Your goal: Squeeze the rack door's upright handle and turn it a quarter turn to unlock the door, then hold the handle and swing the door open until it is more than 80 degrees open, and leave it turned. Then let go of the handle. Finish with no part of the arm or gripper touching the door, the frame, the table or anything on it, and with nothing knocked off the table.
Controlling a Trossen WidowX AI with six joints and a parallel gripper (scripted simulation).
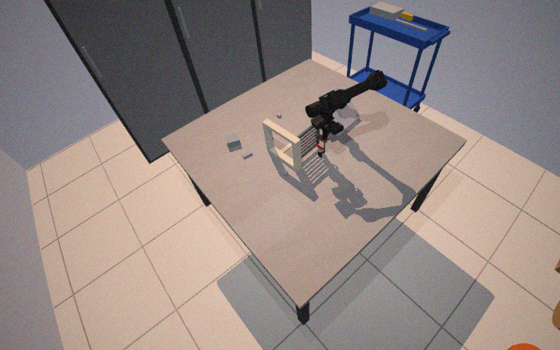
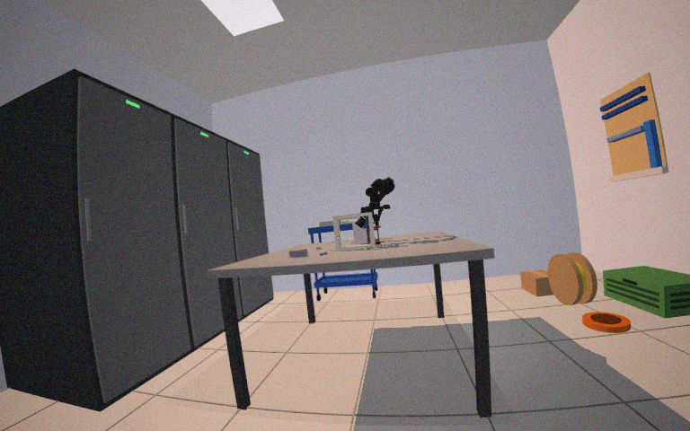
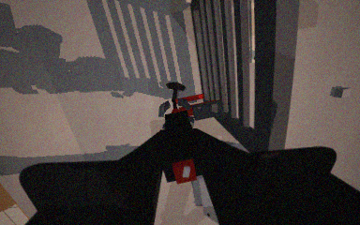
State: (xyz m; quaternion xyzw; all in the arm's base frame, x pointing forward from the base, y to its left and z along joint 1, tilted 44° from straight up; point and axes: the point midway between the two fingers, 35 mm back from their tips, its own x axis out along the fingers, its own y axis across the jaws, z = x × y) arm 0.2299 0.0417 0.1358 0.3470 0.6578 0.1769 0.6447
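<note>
My gripper tip is 3 cm above the door handle and 1 cm short of it. Also, from my gripper tip: flat grey piece 33 cm to the right, 27 cm ahead, 15 cm below.
</note>
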